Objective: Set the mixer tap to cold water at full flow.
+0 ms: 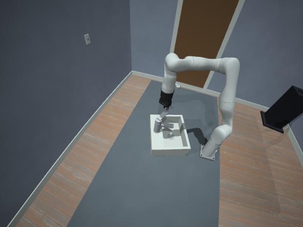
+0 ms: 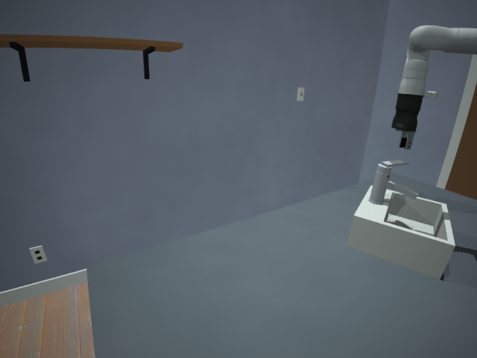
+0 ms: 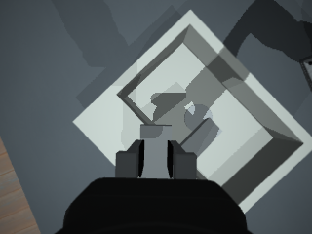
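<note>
The flat lever is 70 mm below my hand, 20 mm to the left of it and 10 mm ahead of it. Round my hand: white basin (310 mm below, 80 mm behind, 10 mm to the left); grey mixer tap (120 mm below, 40 mm to the left, 10 mm ahead).
</note>
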